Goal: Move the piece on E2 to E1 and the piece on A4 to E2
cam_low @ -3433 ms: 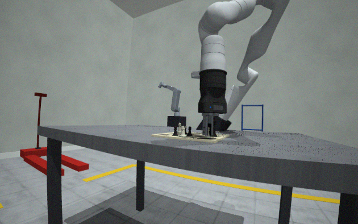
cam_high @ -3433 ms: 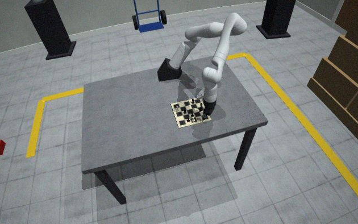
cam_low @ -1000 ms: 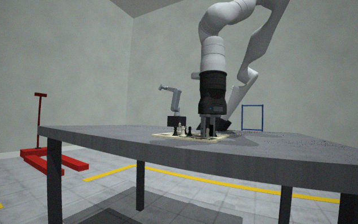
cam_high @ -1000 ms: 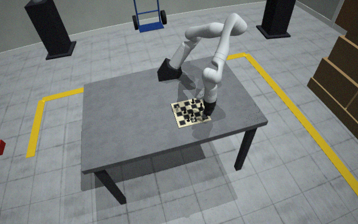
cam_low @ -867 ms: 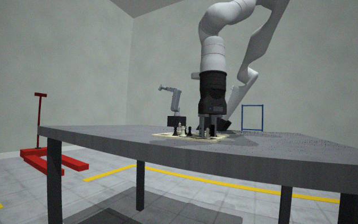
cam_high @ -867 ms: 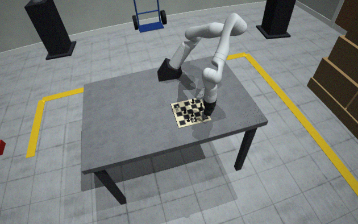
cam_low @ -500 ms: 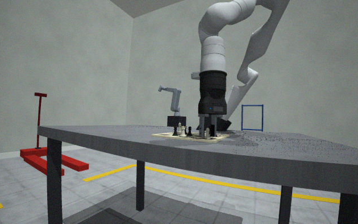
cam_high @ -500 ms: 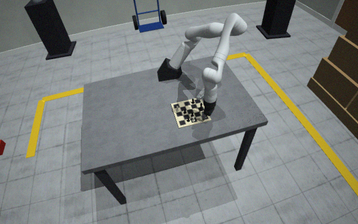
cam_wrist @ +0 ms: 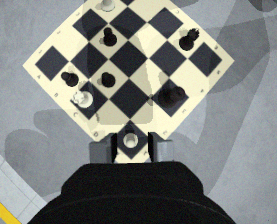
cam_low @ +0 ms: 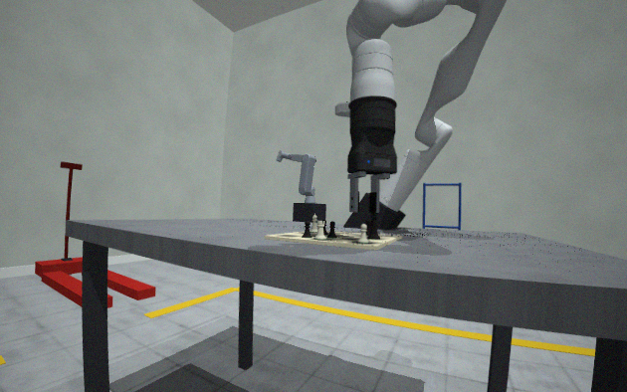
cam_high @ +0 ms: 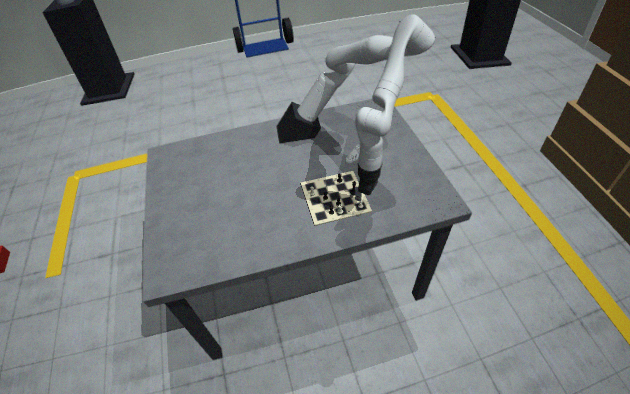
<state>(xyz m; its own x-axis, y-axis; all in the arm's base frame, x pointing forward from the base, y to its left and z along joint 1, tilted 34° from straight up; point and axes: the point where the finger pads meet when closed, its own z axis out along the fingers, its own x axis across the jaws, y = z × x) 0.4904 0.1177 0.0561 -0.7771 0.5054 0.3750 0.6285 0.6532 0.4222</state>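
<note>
Right now the white pawn is 6 cm below my hand. Also, from my hand: tall black piece (7 cm behind, 1 cm to the right, 4 cm below); then chessboard (6 cm behind, 8 cm to the right, 7 cm below).
</note>
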